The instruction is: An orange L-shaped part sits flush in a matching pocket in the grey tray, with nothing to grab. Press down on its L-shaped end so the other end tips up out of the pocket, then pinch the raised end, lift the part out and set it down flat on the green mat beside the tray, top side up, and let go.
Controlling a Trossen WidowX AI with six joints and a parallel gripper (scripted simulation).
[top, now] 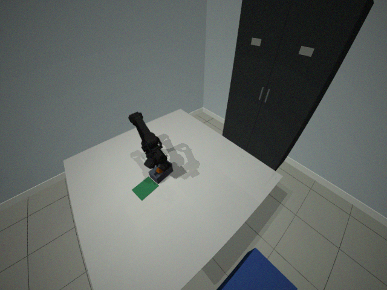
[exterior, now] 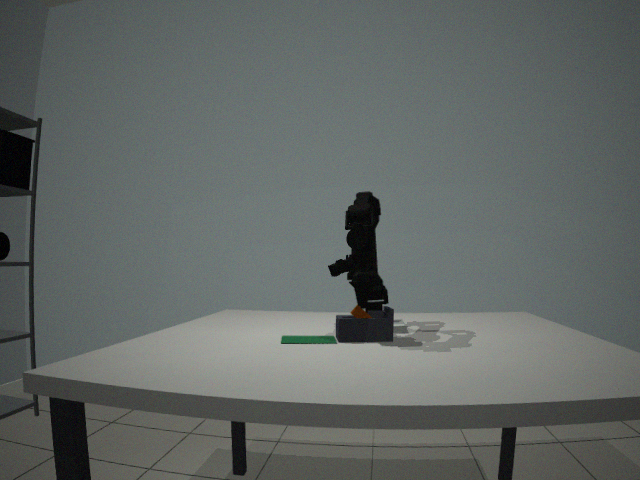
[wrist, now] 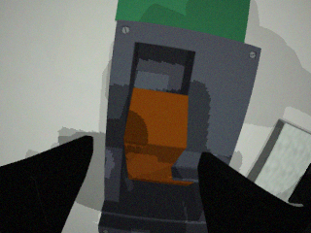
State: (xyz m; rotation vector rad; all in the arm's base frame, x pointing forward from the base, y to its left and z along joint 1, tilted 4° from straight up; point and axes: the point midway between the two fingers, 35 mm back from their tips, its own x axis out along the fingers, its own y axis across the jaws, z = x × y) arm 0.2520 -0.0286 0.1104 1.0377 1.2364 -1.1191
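My gripper tip is now 5 cm above the orange L-shaped part, 3 cm to the right of it and 2 cm past it. From my gripper tip the other things lie so: green mat (15 cm to the right, 11 cm below, 1 cm ahead).
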